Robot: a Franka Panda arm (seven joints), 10 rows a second.
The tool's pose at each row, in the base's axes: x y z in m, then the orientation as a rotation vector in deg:
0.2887, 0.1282, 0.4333, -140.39, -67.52, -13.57
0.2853, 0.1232, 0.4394, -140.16, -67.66, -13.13
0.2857, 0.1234, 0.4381, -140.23, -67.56, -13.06
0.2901, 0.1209, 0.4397, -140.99, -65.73, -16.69
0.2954, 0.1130, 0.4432, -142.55, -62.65, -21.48
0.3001, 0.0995, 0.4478, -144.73, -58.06, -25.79
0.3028, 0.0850, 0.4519, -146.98, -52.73, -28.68
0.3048, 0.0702, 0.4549, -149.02, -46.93, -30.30
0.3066, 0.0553, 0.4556, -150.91, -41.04, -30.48
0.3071, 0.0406, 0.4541, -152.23, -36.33, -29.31
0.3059, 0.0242, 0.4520, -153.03, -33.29, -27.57
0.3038, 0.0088, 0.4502, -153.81, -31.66, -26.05
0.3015, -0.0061, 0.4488, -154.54, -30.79, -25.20
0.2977, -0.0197, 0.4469, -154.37, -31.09, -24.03
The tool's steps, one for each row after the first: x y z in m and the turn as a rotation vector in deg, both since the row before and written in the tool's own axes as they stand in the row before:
-0.0037, -0.0016, -0.0076, 0.32, -0.22, -0.08
0.0000, 0.0006, 0.0012, -0.01, -0.04, 0.09
0.0015, 0.0043, -0.0027, -1.51, 2.42, 0.83
-0.0008, 0.0077, -0.0066, -2.43, 3.09, 1.64
-0.0038, 0.0107, -0.0098, -2.63, 2.87, 2.80
-0.0049, 0.0107, -0.0098, -2.21, 2.08, 3.49
-0.0050, 0.0113, -0.0089, -1.68, 1.43, 3.94
-0.0053, 0.0123, -0.0068, -1.21, 0.57, 4.17
-0.0062, 0.0125, -0.0049, -0.50, -0.33, 3.51
-0.0077, 0.0136, -0.0054, -0.04, -0.83, 2.41
-0.0076, 0.0126, -0.0053, -0.21, -0.93, 1.38
-0.0072, 0.0122, -0.0054, -0.41, -0.61, 0.74
-0.0082, 0.0107, -0.0046, 0.45, -0.76, -0.04

